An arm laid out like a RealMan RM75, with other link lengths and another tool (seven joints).
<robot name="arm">
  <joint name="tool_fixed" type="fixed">
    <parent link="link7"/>
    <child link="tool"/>
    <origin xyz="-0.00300 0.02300 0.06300" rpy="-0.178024 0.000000 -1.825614"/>
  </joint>
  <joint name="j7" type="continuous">
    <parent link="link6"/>
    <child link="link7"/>
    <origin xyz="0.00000 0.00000 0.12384" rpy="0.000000 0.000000 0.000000"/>
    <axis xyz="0 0 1"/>
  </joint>
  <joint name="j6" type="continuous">
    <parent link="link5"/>
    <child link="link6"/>
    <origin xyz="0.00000 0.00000 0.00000" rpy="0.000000 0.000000 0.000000"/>
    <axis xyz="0 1 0"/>
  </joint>
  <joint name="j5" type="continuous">
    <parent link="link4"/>
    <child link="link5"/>
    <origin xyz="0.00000 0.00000 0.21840" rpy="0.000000 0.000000 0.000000"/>
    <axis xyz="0 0 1"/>
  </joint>
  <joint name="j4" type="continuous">
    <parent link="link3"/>
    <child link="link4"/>
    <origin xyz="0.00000 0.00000 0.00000" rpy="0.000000 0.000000 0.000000"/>
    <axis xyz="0 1 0"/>
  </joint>
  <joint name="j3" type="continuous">
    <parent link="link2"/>
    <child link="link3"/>
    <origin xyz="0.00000 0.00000 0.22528" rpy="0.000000 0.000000 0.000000"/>
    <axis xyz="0 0 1"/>
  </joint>
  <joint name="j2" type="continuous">
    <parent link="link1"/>
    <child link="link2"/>
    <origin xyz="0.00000 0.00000 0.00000" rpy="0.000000 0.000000 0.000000"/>
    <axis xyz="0 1 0"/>
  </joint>
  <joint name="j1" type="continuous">
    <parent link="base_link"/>
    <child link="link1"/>
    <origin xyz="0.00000 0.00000 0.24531" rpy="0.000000 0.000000 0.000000"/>
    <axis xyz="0 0 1"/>
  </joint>
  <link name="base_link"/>
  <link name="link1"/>
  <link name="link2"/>
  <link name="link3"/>
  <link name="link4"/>
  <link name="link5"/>
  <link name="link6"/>
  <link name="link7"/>
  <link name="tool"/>
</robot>
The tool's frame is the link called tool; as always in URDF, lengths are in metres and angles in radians. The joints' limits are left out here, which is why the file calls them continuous.
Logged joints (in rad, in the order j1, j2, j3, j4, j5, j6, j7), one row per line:
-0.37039 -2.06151 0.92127 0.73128 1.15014 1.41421 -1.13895
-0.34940 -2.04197 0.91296 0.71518 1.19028 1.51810 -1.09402
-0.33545 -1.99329 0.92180 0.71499 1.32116 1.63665 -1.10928
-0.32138 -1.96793 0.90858 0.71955 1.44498 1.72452 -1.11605
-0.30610 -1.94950 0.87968 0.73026 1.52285 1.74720 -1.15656
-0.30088 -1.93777 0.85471 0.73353 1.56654 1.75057 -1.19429
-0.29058 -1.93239 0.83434 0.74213 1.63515 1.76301 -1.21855
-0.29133 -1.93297 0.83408 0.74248 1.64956 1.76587 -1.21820
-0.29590 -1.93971 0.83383 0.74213 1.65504 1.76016 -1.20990
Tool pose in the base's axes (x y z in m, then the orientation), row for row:
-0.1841 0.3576 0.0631 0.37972 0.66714 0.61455 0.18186
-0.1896 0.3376 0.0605 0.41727 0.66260 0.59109 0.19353
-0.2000 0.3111 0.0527 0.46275 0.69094 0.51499 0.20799
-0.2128 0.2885 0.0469 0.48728 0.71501 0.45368 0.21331
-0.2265 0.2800 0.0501 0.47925 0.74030 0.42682 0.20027
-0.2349 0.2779 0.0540 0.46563 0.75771 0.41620 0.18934
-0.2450 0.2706 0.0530 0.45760 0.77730 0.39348 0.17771
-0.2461 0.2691 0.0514 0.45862 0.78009 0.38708 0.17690
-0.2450 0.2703 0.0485 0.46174 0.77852 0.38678 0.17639
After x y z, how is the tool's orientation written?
As a quaternion, x y z w.
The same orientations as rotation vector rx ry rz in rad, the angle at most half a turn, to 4 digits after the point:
1.0719 1.8833 1.7348
1.1705 1.8587 1.6581
1.2880 1.9232 1.4334
1.3525 1.9845 1.2592
1.3395 2.0691 1.1929
1.3091 2.1303 1.1701
1.2947 2.1992 1.1133
1.2982 2.2081 1.0957
1.3073 2.2043 1.0951

